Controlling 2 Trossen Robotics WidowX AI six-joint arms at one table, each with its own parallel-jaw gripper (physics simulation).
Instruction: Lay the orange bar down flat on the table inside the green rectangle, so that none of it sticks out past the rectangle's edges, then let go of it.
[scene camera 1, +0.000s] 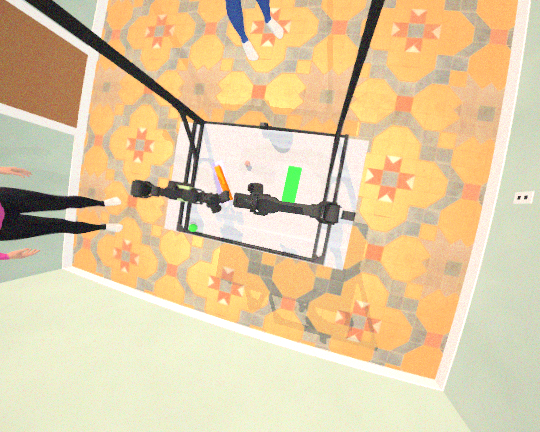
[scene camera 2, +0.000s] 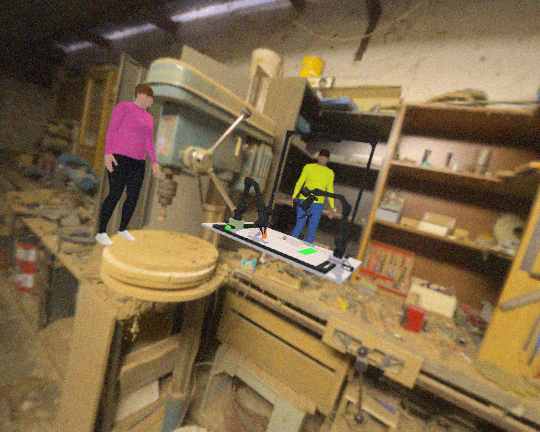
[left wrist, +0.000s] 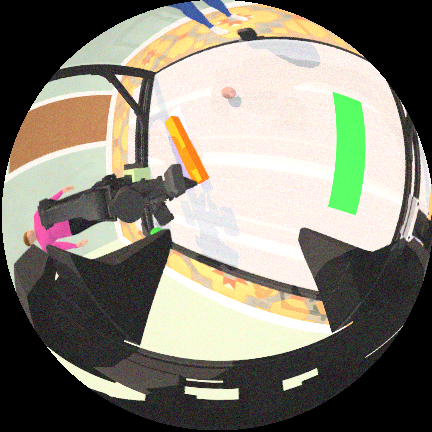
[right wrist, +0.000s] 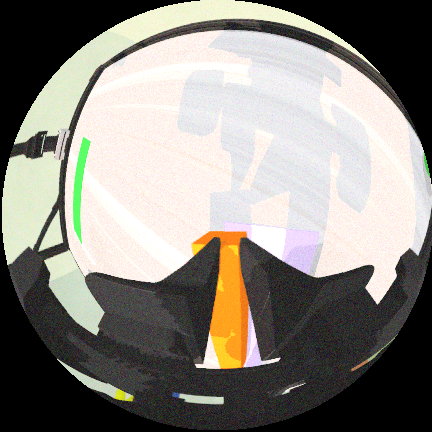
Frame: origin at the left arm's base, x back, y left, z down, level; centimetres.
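Seen in the pictures: left gripper, fingertip midpoint: (scene camera 2: 295, 215) (left wrist: 237, 235); right gripper, fingertip midpoint: (scene camera 2: 263, 234) (left wrist: 195, 183) (right wrist: 229, 243); left arm's base at its link origin: (scene camera 2: 337, 256) (right wrist: 56, 142); right arm's base at its link origin: (scene camera 2: 237, 219) (left wrist: 128, 182).
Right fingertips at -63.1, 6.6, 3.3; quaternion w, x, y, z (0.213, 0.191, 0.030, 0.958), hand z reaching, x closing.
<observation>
Pixels of each thing's top centre, then the offset from my right fingertips to it, as dx, dy, dz. "spot": a spot on its surface instead.
- orange bar at its top centre: (right wrist: 225, 341) (left wrist: 180, 146) (scene camera 1: 222, 183) (scene camera 2: 265, 232) -5.6, -10.1, -0.3
- pale lilac patch at a spot on its surface: (right wrist: 302, 250) spot: -5.4, +1.4, +2.8
- green rectangle at a spot on its surface: (left wrist: 348, 155) (scene camera 2: 306, 251) spot: +36.2, -13.3, +2.8
- small pinkish ball at its top centre: (left wrist: 224, 89) (scene camera 1: 246, 163) +7.5, -25.0, -0.5
- green round thing at its top centre: (scene camera 1: 190, 228) -20.5, +22.8, -2.4
The orange bar (scene camera 1: 222, 178) (scene camera 2: 265, 233) (left wrist: 186, 148) (right wrist: 231, 310) is long and narrow, low over the table beside a pale lilac patch (right wrist: 302, 250); whether it touches the table is hard to tell. My right gripper (scene camera 1: 230, 197) (scene camera 2: 264, 230) (right wrist: 229, 243) is shut on the bar near one end, with a finger on each side. The green rectangle (scene camera 1: 292, 184) (scene camera 2: 307, 251) (left wrist: 348, 155) lies flat, to the right of the bar in scene camera 1; a strip of it shows at the left edge of the right wrist view. My left gripper (scene camera 2: 302, 215) (left wrist: 237, 235) is open and empty, high above the table.
A small pinkish ball (scene camera 1: 247, 163) (left wrist: 228, 92) lies between bar and rectangle, farther up the picture. A green round thing (scene camera 1: 193, 227) is near the lower left table corner. A pale green block (left wrist: 140, 173) is by the right arm. A black frame (scene camera 1: 260, 249) edges the table.
</observation>
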